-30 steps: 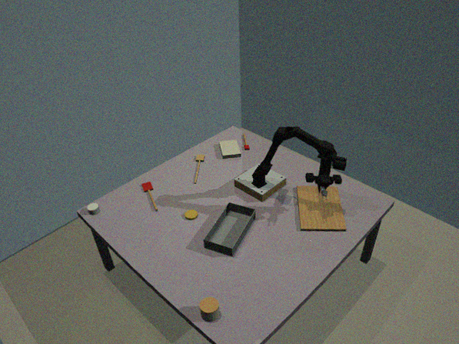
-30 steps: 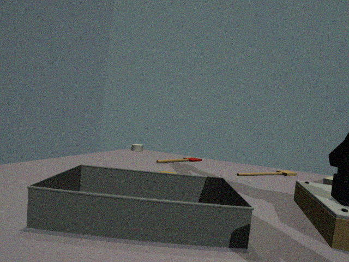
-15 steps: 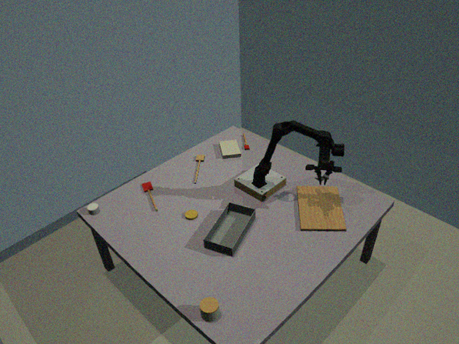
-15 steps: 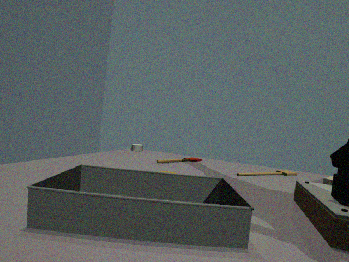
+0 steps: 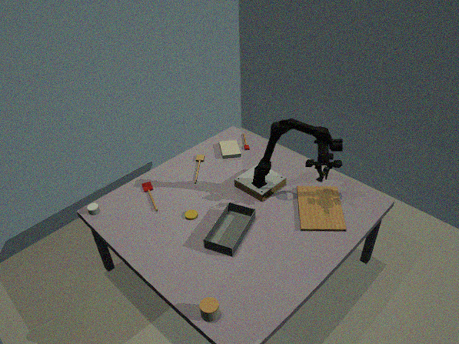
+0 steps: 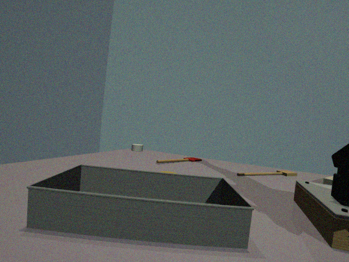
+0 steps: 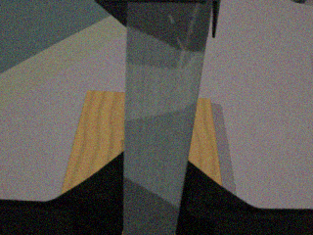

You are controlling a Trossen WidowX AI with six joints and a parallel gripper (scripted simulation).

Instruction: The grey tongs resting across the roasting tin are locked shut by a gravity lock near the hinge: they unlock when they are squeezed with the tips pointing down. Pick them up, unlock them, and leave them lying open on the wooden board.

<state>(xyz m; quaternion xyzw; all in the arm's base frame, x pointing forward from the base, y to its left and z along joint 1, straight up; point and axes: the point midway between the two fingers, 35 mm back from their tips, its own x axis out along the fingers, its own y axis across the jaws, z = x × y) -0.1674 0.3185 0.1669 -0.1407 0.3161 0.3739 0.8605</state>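
Right now the wooden board is 190 mm below my gripper tip. Also, from my gripper tip: white block 790 mm to the right, 180 mm below, 10 mm ahead; yellow disc 570 mm ahead, 420 mm to the right, 190 mm below; grey roasting tin 490 mm ahead, 180 mm to the right, 170 mm below.
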